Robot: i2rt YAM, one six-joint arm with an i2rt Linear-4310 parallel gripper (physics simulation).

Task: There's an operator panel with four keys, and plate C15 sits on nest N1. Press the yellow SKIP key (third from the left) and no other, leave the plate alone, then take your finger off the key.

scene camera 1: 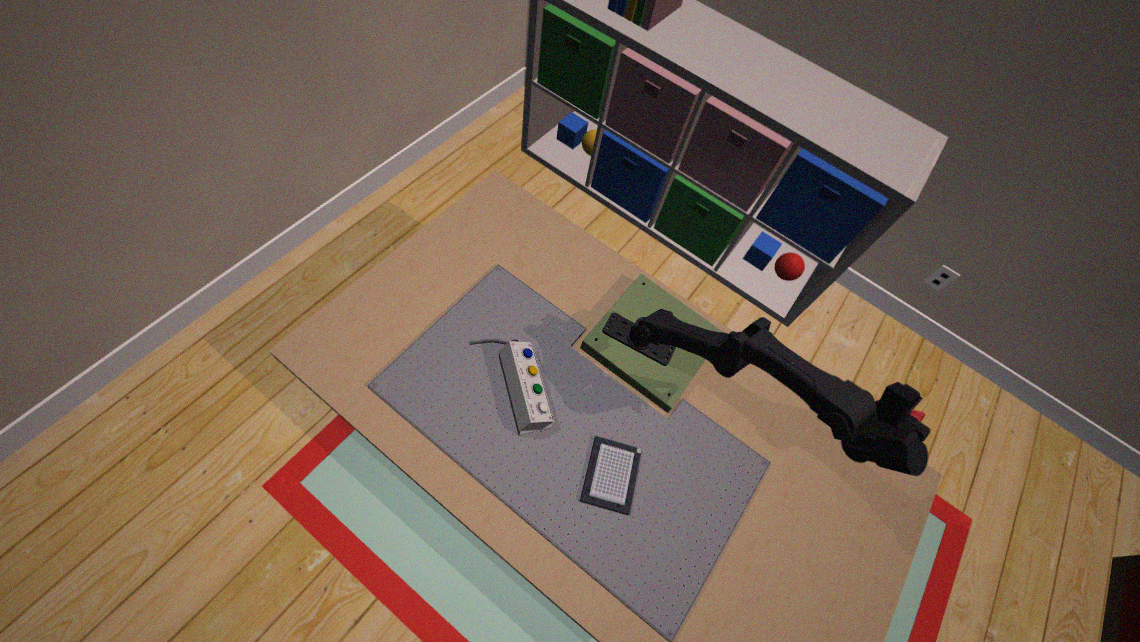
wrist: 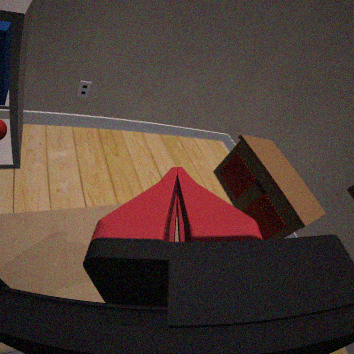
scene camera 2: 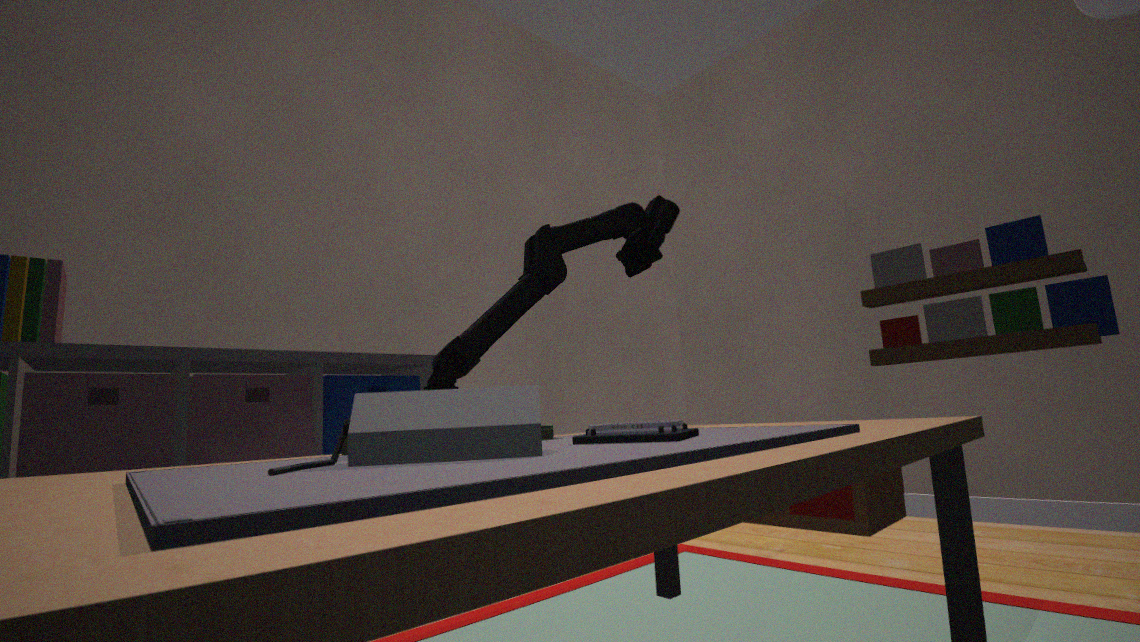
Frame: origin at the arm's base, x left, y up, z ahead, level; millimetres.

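Seen in the pictures: gripper, fingertip midpoint: (scene camera 1: 922,415) (wrist: 176,175) (scene camera 2: 629,271); arm's base, link origin: (scene camera 1: 638,339).
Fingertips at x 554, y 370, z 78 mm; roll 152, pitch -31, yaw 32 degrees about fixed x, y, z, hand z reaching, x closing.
Offsets run from my fingertips to a thing's top centre. "spot": to the spot under its first point. Level surfaces: height alone.
The operator panel @[dx -753, dy -318, dz +199 mm] (scene camera 1: 516,394) (scene camera 2: 445,442) is a pale box on the grey board, with blue @[dx -789, dy -327, dz +130 mm] (scene camera 1: 528,353), yellow @[dx -754, dy -327, dz +166 mm] (scene camera 1: 532,370), green @[dx -720, dy -327, dz +202 mm] (scene camera 1: 537,389) and white @[dx -685, dy -327, dz +238 mm] (scene camera 1: 542,407) keys in a row in scene camera 1. The yellow SKIP key lies between blue and green. Plate C15 @[dx -462, dy -375, dz +283 mm] (scene camera 1: 612,473) (scene camera 2: 638,428) sits on the dark nest N1 @[dx -462, dy -380, dz +283 mm] (scene camera 1: 606,506) (scene camera 2: 590,439), apart from the panel. My gripper (wrist: 176,175) is shut and empty, its red tips together. It hangs high at the right in scene camera 1, far from panel and plate; the arm mostly hides its fingers there. The key tops do not show in scene camera 2.
The arm's base stands on a green block (scene camera 1: 674,390) behind the grey board @[dy -401 mm] (scene camera 1: 478,319). A cable @[spot: dx -911, dy -398, dz +132 mm] (scene camera 1: 486,342) leaves the panel's far end. A cube shelf (scene camera 1: 929,163) stands beyond the table @[dy -415 mm] (scene camera 1: 861,542). A brown box unit (wrist: 285,180) shows in the wrist view.
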